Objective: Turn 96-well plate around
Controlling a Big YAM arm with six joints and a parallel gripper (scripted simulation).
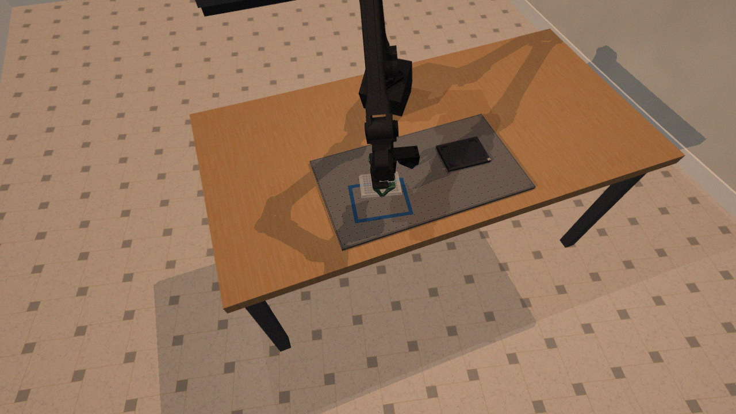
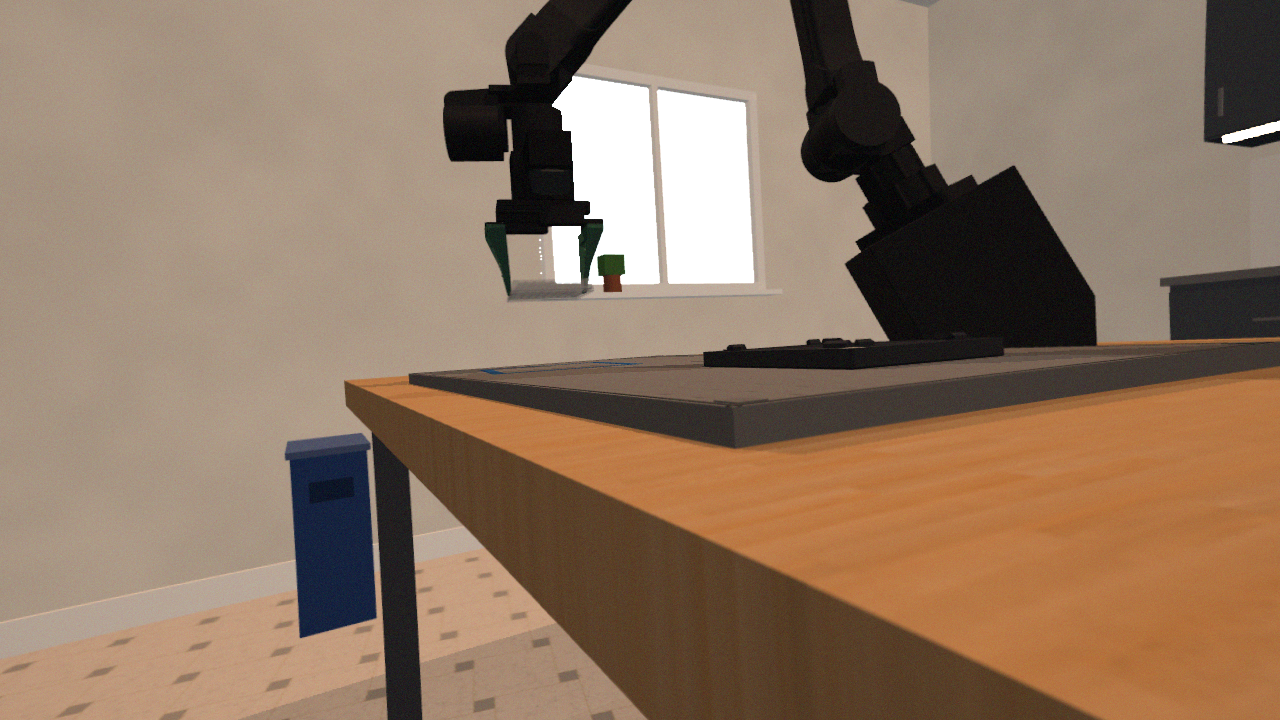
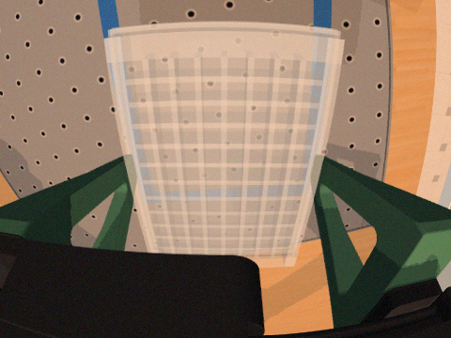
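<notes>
Now: hand 1 cm above the 96-well plate. The rest, counted from my hand: black plate nest N1 (36 cm to the left, 9 cm below); A1 label (42 cm to the left, 8 cm below, 7 cm ahead).
</notes>
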